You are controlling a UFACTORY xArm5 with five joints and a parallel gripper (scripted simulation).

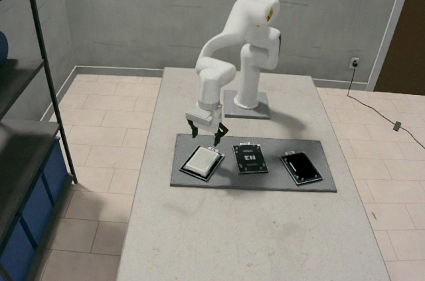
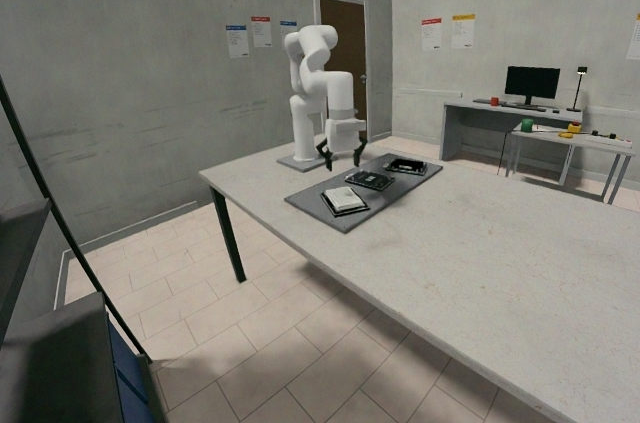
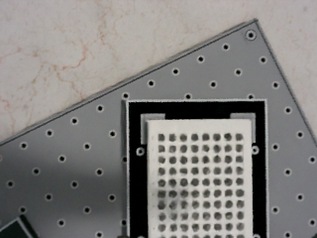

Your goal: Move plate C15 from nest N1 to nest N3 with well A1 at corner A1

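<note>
Now: hand 1 cm to the left of the white plate and 11 cm above it. Also, from my hand: black plate (3 cm ahead, 39 cm to the left, 11 cm below); nest N3 (2 cm behind, 19 cm to the left, 13 cm below).
</note>
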